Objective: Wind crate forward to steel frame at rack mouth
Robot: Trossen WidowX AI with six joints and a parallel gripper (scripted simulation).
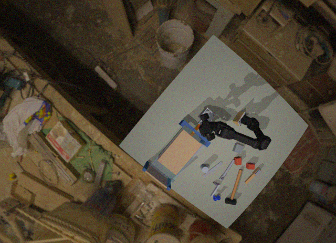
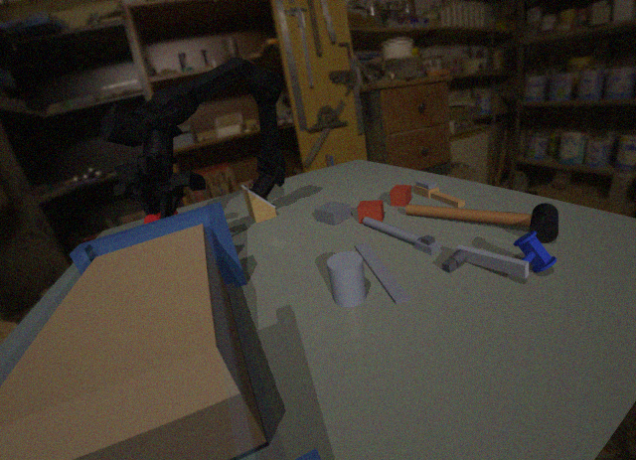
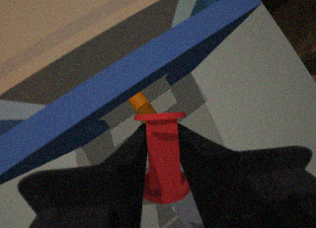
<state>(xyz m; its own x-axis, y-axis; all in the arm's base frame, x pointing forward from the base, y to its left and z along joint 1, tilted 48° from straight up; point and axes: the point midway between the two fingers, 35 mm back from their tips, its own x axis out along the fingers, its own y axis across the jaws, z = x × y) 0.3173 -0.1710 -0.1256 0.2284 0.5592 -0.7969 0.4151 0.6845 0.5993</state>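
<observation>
Now: gripper tip 50 mm past the red-knobbed handle and 30 mm above it. From my gripper tip the other things lie so: grey winch (130 mm behind, 20 mm to the right, 100 mm below); blue steel frame (50 mm ahead, 30 mm below); red knob (10 mm behind, 10 mm to the left).
</observation>
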